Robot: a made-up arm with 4 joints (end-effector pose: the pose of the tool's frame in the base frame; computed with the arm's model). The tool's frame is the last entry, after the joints.
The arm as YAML. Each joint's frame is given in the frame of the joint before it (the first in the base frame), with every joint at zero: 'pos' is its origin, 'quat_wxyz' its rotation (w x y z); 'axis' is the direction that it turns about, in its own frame. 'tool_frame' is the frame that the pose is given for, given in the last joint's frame.
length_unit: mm
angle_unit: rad
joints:
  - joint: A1
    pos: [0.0, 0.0, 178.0]
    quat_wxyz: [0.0, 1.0, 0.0, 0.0]
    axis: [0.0, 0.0, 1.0]
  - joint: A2
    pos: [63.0, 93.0, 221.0]
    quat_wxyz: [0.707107, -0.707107, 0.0, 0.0]
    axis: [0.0, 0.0, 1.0]
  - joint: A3
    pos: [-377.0, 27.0, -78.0]
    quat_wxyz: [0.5, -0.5, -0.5, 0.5]
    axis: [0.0, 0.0, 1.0]
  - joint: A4
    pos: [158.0, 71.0, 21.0]
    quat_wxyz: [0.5, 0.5, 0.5, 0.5]
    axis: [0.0, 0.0, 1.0]
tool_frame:
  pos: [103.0, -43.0, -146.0]
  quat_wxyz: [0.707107, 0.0, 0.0, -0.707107]
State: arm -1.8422 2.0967 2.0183 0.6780
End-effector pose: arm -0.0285 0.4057 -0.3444 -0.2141 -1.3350 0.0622
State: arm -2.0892 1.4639 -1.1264 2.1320
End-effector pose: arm 0.0377 -0.0595 -0.5397 -0.8818 1.3136 -0.8158
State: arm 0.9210 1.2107 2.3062 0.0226
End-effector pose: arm -0.0736 -0.1072 -0.4165 -2.3237 0.4080 -1.8405
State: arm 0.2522 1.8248 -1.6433 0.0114
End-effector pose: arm -0.0498 -0.0281 -0.4380 0.9096 -1.4444 1.2789
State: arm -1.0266 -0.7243 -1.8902 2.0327
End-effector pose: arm -0.0966 -0.2491 0.3571 2.0188 -0.4852 1.4145
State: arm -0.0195 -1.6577 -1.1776 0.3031
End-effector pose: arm 0.2948 0.0495 0.3259 1.0533 1.2733 -0.7215
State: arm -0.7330 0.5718 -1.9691 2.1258
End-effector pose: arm -0.2683 -0.3044 -0.2579 -1.4676 1.8089 -1.5979
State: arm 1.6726 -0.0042 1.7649 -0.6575
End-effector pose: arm -0.0032 0.2400 -0.1409 -1.8338 1.0240 -1.5856
